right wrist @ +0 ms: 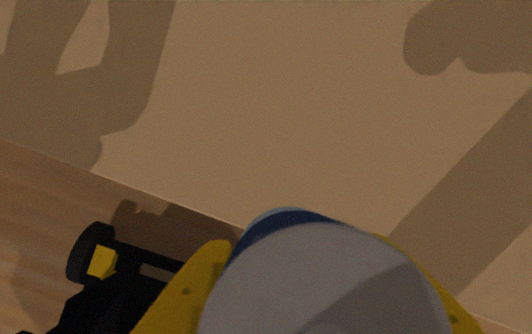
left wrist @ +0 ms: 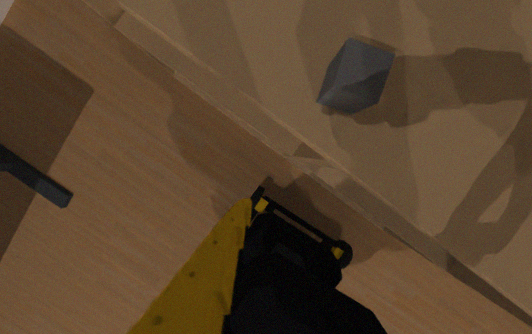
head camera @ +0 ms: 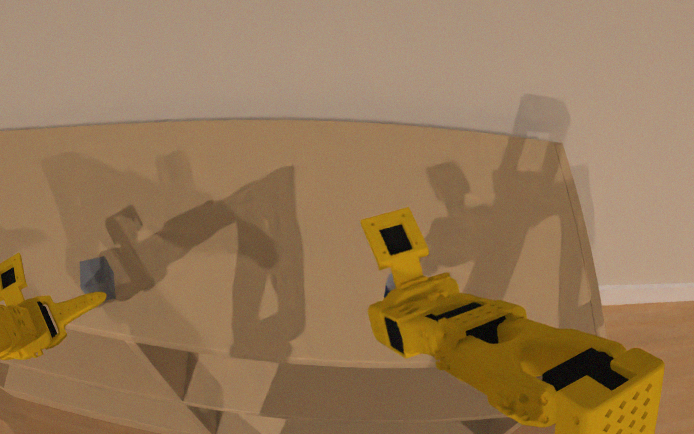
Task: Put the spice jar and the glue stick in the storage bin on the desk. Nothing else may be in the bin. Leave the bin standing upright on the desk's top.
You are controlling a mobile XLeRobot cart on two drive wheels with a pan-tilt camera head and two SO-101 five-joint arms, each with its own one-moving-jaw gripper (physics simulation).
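Places are measured from the left arm's base along level axes (x back, y left, z down), in centimetres.
Where they show: left hand, tool point: [left wrist: 250,208] [head camera: 41,335]; right hand, tool point: [right wrist: 229,262] [head camera: 383,305].
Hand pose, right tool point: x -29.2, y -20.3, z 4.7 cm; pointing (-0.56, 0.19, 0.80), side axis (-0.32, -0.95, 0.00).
Observation:
After its pixels a point has its place.
My right gripper [head camera: 399,301] [right wrist: 302,242] is shut on a cylinder [head camera: 389,285] @(x -29.3, y -20.5, z 1.1 cm) [right wrist: 325,285] with a pale grey round end and a dark and light blue side. I cannot tell whether it is the spice jar or the glue stick. It is held above the front part of the desk [head camera: 337,317] @(x -34.0, y -16.4, z 16.5 cm) [left wrist: 450,200] @(x -33.3, y -3.3, z 16.5 cm) [right wrist: 300,125] @(x -34.7, y -21.4, z 16.5 cm). My left gripper [head camera: 97,297] [left wrist: 245,204] is open and empty; one notched jaw shows in the left wrist view, over the floor by the desk's front edge. The storage bin does not show in any view.
A small blue-grey block [head camera: 97,277] @(x -35.0, y 13.2, z 12.5 cm) [left wrist: 357,75] @(x -35.2, y 14.4, z 12.5 cm) lies on the desk near its front edge, just beyond the left jaw in the head view. A wall [head camera: 307,61] @(x -69.2, y -11.7, z 8.0 cm) stands behind the desk. A dark bar [left wrist: 37,180] shows over the floor [left wrist: 125,240] @(x 52.6, y 52.5, z 77.4 cm).

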